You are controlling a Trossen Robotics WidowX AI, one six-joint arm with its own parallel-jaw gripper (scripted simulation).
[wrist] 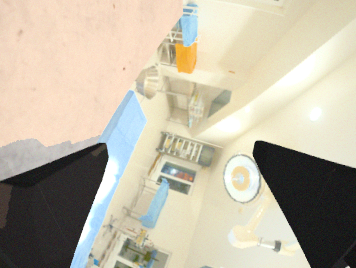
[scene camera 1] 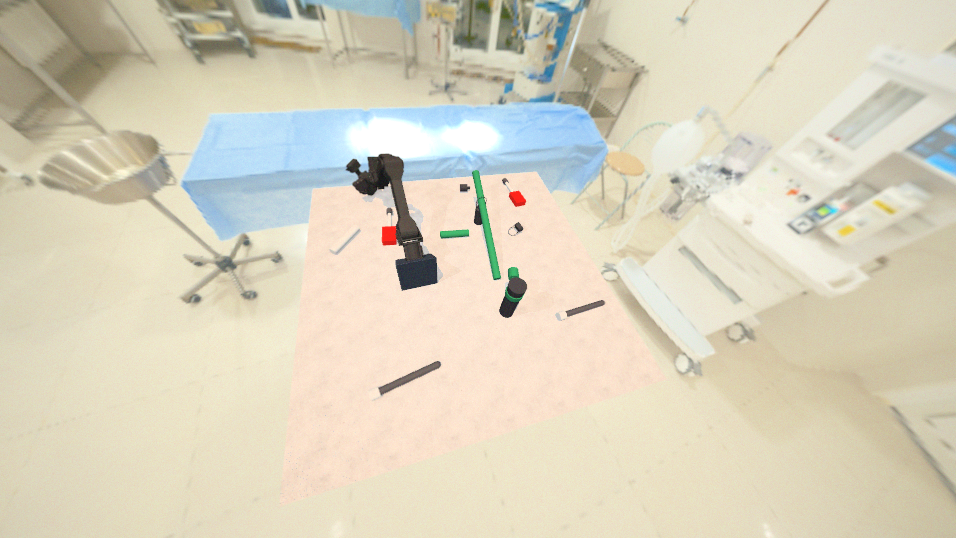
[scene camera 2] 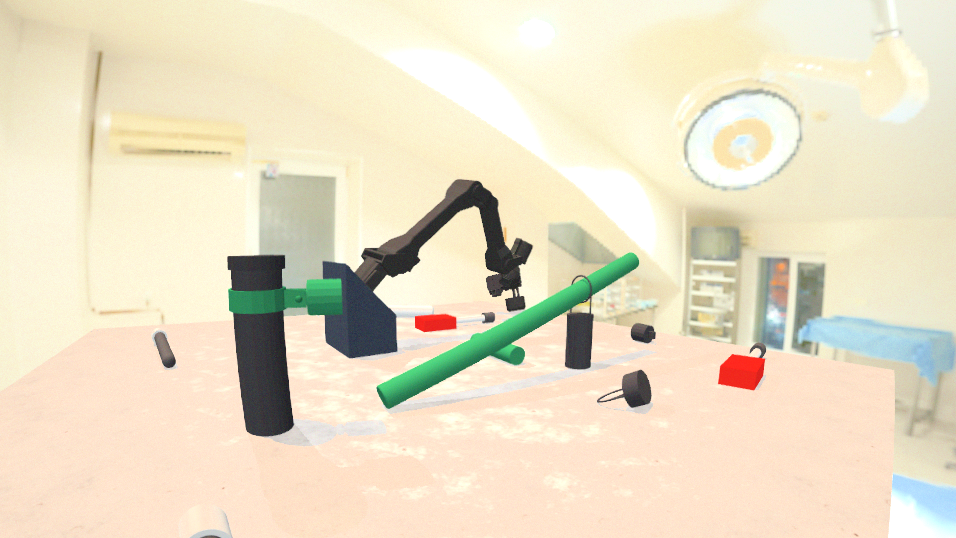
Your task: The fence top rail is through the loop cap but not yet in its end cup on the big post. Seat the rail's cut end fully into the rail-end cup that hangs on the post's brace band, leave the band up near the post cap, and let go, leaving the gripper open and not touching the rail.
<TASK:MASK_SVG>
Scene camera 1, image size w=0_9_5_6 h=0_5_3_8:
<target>green rail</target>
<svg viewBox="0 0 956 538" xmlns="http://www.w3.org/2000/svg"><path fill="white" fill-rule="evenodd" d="M474 170L472 175L494 280L501 279L480 174L478 170Z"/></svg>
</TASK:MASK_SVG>
